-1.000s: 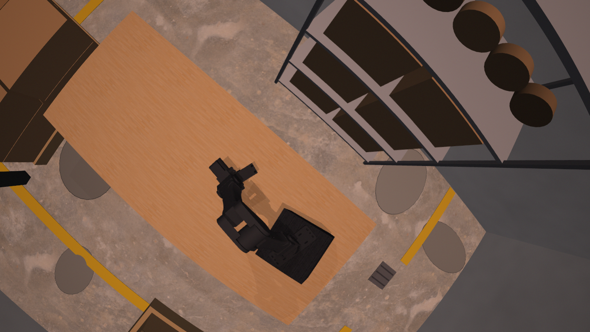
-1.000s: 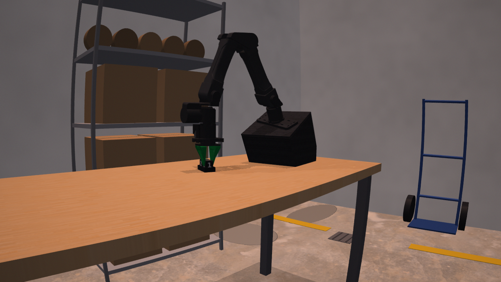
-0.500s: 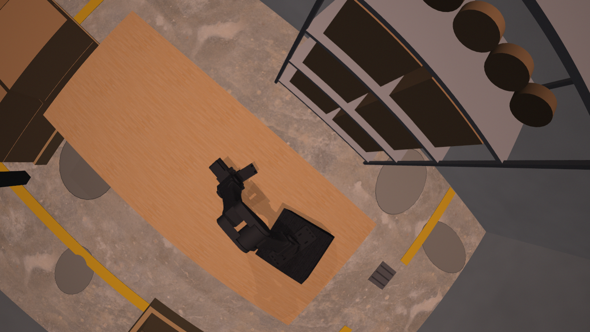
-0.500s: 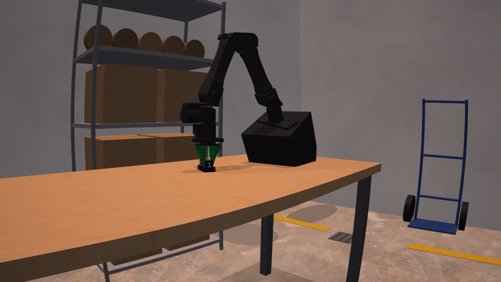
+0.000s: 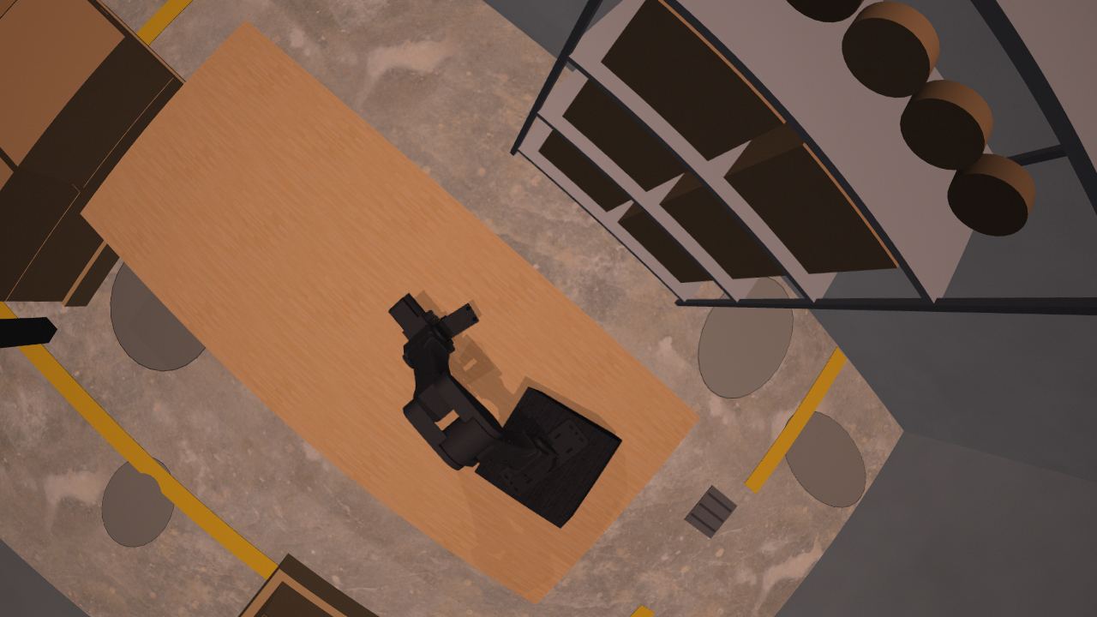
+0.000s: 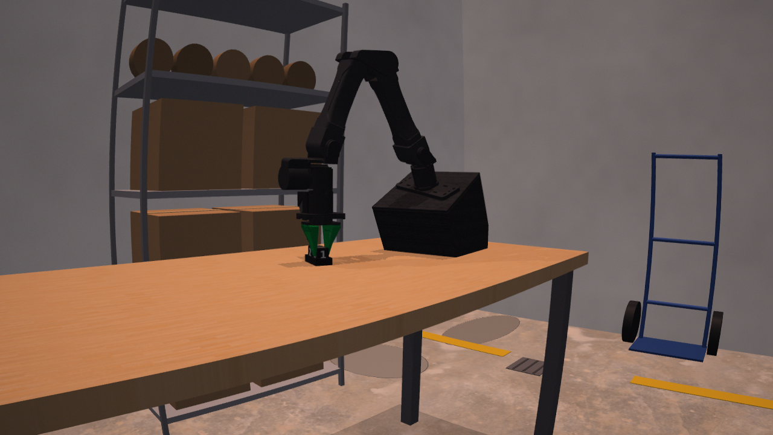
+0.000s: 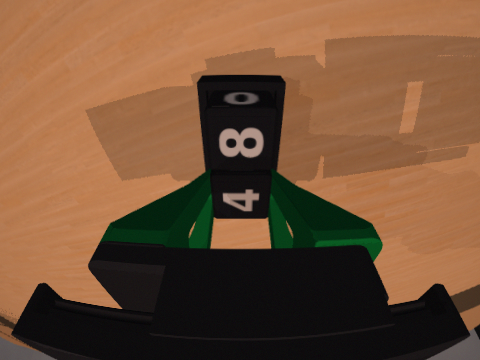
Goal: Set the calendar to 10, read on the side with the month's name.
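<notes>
Right now the black tray is 20 mm to the right of my hand and 20 mm below it.
</notes>
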